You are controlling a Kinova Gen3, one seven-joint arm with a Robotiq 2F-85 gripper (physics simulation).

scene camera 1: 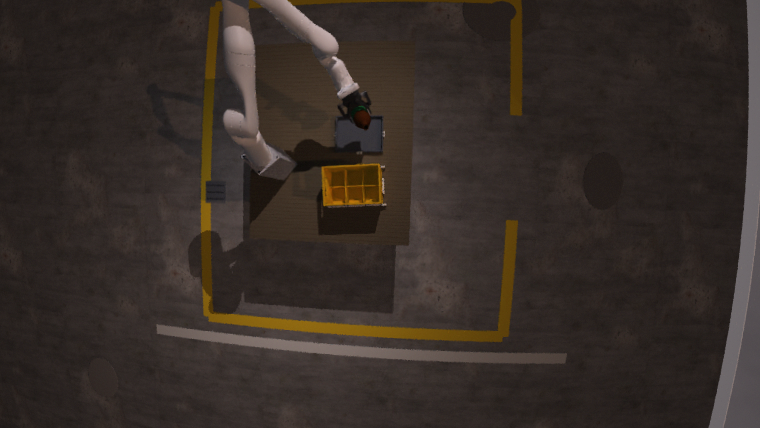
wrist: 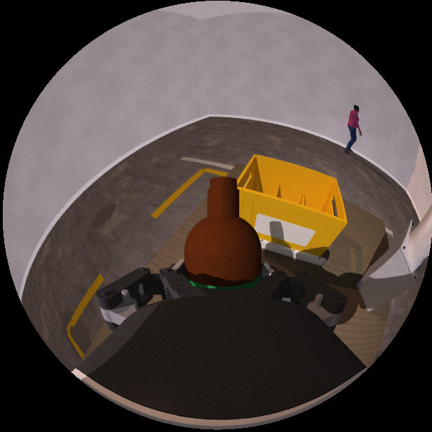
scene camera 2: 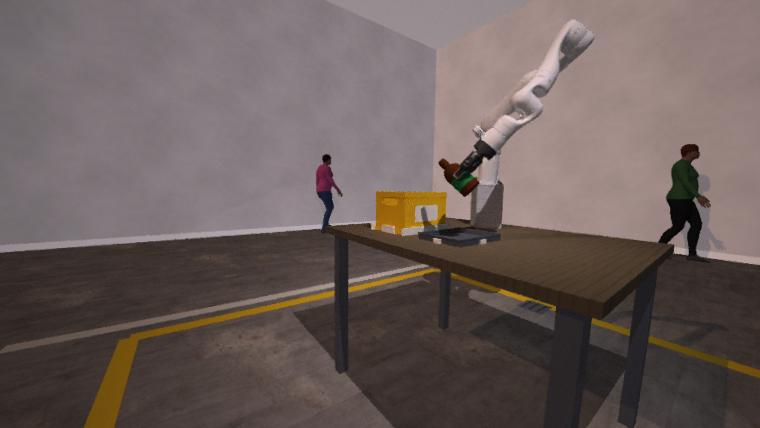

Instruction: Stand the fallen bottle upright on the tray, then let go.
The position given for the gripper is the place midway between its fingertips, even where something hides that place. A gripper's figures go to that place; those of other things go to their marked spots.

Scene:
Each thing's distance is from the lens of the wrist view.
gripper [wrist: 222, 269]: 16 cm
brown bottle [wrist: 223, 251]: 11 cm

